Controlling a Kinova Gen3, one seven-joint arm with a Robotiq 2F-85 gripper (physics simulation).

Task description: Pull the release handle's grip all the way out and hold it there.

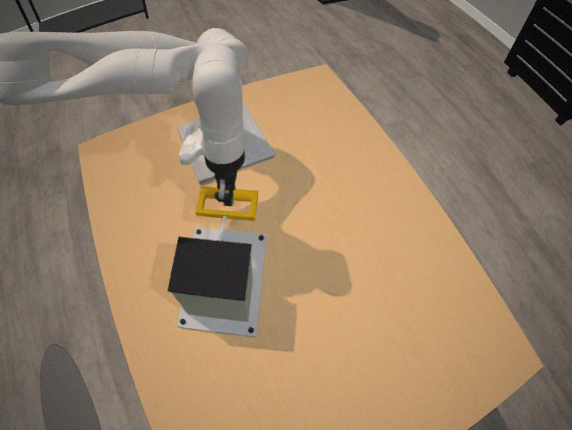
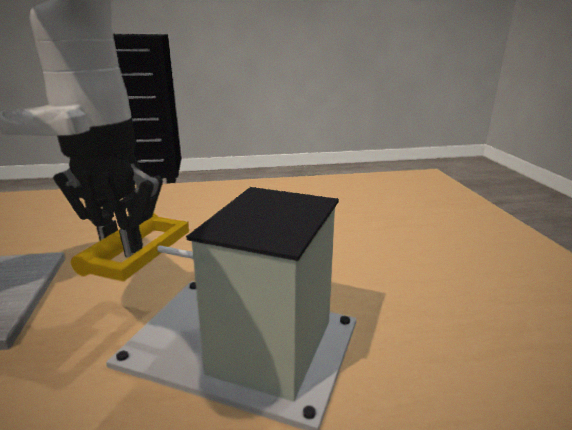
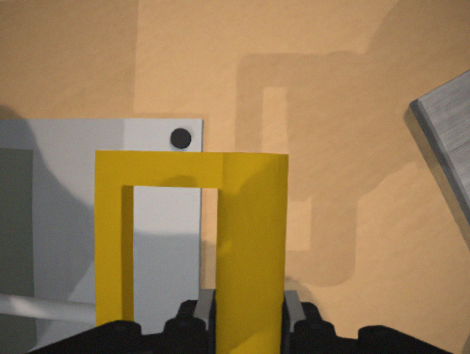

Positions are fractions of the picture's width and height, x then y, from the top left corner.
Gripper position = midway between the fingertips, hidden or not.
my gripper: image 1 0.40, 0.46; image 2 0.22, 0.59; image 3 0.53, 0.88
